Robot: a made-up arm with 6 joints.
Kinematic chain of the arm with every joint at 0, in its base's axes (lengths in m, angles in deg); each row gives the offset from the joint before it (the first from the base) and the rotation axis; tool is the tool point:
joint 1: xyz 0 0 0.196 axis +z
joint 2: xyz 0 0 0 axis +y
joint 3: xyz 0 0 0.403 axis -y
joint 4: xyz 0 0 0 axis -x
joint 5: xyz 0.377 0 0 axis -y
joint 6: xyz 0 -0.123 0 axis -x
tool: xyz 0 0 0
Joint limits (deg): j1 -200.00..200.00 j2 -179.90..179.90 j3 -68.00..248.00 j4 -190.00..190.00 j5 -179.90..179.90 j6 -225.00..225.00
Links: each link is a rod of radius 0.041 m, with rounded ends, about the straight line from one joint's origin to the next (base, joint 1, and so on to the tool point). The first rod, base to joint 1, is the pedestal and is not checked.
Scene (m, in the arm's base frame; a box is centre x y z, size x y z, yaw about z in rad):
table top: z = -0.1
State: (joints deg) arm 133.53 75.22 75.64 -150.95 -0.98 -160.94
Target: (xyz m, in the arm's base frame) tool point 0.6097 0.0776 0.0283
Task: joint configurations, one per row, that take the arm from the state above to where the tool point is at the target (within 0.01 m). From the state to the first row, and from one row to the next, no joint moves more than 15 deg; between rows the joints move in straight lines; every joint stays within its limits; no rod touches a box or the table.
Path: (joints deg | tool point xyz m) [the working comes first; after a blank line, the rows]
Joints at the target: 1.17 68.92 31.34 -121.98 -0.98 -160.94
Straight joint move there: clear.

1: 118.82 74.52 70.72 -147.73 -0.98 -160.94 | -0.4576 0.6159 0.2130
2: 104.12 73.82 65.80 -144.51 -0.98 -160.94 | -0.2802 0.7033 0.1850
3: 89.41 73.12 60.87 -141.29 -0.98 -160.94 | -0.0884 0.7387 0.1579
4: 74.70 72.42 55.95 -138.07 -0.98 -160.94 | 0.1024 0.7209 0.1320
5: 60.00 71.72 51.03 -134.85 -0.98 -160.94 | 0.2771 0.6535 0.1076
6: 45.29 71.02 46.11 -131.63 -0.98 -160.94 | 0.4233 0.5438 0.0849
7: 30.58 70.32 41.18 -128.42 -0.98 -160.94 | 0.5309 0.4025 0.0640
8: 15.88 69.62 36.26 -125.20 -0.98 -160.94 | 0.5937 0.2426 0.0451
9: 1.17 68.92 31.34 -121.98 -0.98 -160.94 | 0.6097 0.0776 0.0283

